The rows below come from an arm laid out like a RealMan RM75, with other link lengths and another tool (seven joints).
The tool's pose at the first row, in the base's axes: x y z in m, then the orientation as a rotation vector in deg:
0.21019, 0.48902, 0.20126, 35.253, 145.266, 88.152
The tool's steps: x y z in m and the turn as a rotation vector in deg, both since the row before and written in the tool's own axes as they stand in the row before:
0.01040, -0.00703, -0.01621, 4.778, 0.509, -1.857
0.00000, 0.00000, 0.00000, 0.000, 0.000, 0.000
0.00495, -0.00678, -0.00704, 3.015, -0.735, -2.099
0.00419, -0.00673, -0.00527, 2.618, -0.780, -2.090
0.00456, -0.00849, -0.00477, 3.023, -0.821, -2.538
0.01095, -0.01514, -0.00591, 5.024, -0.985, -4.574
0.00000, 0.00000, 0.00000, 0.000, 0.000, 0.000
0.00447, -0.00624, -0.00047, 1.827, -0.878, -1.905
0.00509, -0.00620, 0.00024, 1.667, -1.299, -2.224
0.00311, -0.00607, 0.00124, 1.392, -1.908, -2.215
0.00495, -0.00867, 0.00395, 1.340, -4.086, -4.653
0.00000, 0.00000, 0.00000, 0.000, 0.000, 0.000
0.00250, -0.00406, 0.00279, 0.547, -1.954, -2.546
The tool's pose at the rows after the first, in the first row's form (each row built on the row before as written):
0.19387, 0.47693, 0.20407, 32.961, 149.771, 82.205
0.19387, 0.47693, 0.20407, 32.961, 149.771, 82.205
0.18554, 0.46994, 0.20274, 30.797, 151.558, 77.413
0.17852, 0.46385, 0.20067, 28.617, 152.827, 73.072
0.17099, 0.45703, 0.19714, 25.889, 154.165, 68.059
0.15597, 0.44699, 0.18955, 20.693, 156.231, 59.801
0.15597, 0.44699, 0.18955, 20.693, 156.231, 59.801
0.15063, 0.44352, 0.18524, 18.698, 156.356, 56.493
0.14504, 0.44044, 0.18038, 16.423, 155.892, 53.154
0.14183, 0.43725, 0.17513, 14.377, 154.644, 49.978
0.13781, 0.43370, 0.16583, 9.897, 150.973, 45.474
0.13781, 0.43370, 0.16583, 9.897, 150.973, 45.474
0.13658, 0.43229, 0.16063, 7.374, 149.064, 43.371

